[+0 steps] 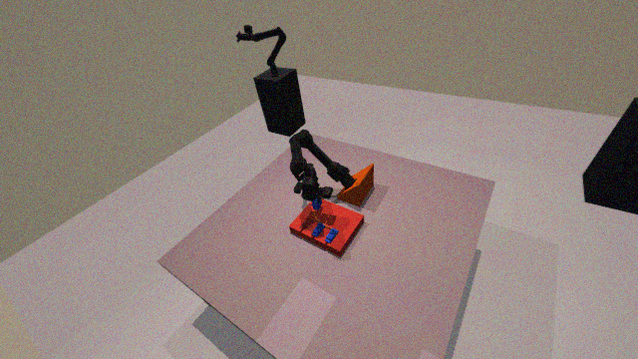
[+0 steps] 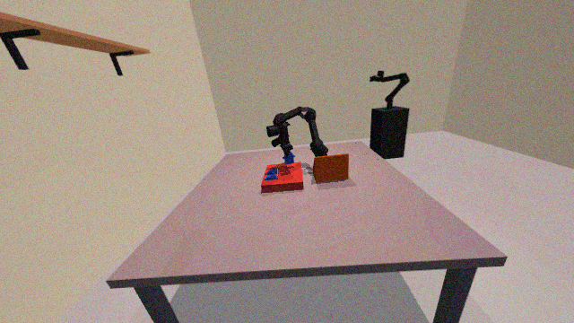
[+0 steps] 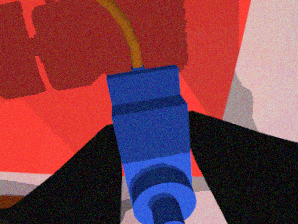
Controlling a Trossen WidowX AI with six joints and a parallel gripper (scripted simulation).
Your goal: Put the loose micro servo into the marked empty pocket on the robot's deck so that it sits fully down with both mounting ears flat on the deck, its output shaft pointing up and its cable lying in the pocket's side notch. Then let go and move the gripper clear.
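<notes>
Now: the red deck 10 mm behind my gripper tip, 70 mm to the left of it and 100 mm below it.
</notes>
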